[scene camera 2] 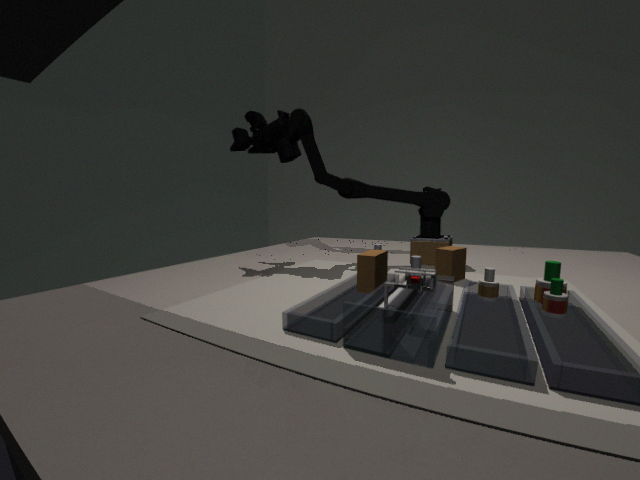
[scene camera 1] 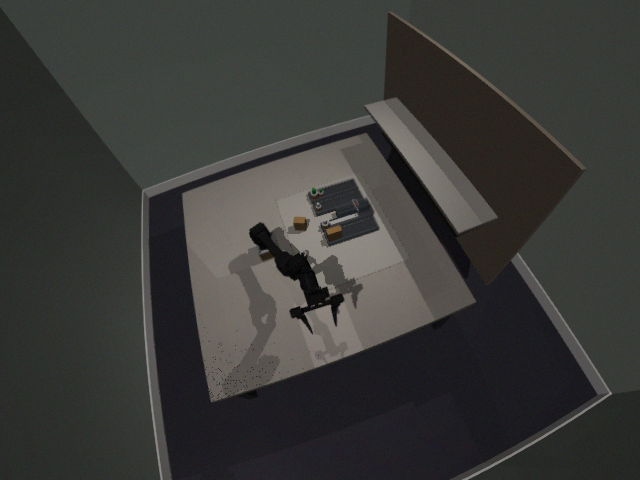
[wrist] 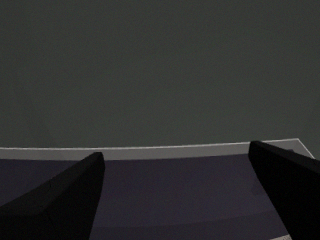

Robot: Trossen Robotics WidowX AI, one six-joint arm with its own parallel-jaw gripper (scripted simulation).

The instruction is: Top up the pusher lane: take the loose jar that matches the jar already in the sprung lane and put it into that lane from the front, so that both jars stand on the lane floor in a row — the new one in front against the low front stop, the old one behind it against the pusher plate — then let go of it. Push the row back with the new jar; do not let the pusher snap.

Path:
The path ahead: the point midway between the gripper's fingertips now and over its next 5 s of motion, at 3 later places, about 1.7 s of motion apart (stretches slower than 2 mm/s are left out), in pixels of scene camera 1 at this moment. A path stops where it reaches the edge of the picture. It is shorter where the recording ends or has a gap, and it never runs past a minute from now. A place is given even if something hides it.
My gripper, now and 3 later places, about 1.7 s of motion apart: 324, 330; 181, 169; 325, 204; 303, 253

